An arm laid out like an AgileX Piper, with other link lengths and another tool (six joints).
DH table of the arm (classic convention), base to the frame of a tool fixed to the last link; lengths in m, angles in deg. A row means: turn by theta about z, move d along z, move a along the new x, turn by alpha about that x. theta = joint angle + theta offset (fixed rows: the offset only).
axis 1: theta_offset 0; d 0.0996; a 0; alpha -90
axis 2: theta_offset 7.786; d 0; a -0.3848; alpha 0
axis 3: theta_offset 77.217; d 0; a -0.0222; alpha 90
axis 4: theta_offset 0; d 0.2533; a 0; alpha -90
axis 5: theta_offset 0; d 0; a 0; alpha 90
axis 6: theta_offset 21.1; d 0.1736; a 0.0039; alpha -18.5
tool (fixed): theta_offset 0; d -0.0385; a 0; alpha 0
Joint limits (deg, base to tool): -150..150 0..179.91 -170..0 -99.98..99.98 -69.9..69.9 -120..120
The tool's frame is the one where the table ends.
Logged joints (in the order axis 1, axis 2, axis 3, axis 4, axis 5, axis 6), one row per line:
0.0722, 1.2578, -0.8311, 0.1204, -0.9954, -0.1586
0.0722, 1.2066, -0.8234, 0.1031, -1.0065, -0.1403
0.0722, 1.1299, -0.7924, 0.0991, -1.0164, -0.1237
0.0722, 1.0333, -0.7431, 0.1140, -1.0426, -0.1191
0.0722, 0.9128, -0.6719, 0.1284, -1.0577, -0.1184
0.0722, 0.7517, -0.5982, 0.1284, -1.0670, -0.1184
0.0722, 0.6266, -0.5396, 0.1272, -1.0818, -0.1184
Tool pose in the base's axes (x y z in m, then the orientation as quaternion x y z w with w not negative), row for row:
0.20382, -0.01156, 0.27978, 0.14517, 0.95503, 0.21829, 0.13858
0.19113, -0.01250, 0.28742, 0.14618, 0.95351, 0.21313, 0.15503
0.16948, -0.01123, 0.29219, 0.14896, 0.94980, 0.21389, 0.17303
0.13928, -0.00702, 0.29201, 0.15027, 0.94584, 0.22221, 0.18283
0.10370, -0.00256, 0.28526, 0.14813, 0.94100, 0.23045, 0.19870
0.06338, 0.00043, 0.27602, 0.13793, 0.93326, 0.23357, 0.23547
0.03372, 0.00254, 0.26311, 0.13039, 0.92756, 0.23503, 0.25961
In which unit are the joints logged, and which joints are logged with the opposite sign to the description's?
The joints are logged in radians. Opposite sign: axis 1, axis 5.
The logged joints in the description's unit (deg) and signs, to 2 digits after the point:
-4.14, 72.07, -47.62, 6.90, 57.03, -9.09
-4.14, 69.13, -47.18, 5.91, 57.67, -8.04
-4.14, 64.74, -45.40, 5.68, 58.24, -7.09
-4.14, 59.20, -42.58, 6.53, 59.74, -6.82
-4.14, 52.30, -38.50, 7.36, 60.60, -6.78
-4.14, 43.07, -34.27, 7.36, 61.13, -6.78
-4.14, 35.90, -30.92, 7.29, 61.98, -6.78

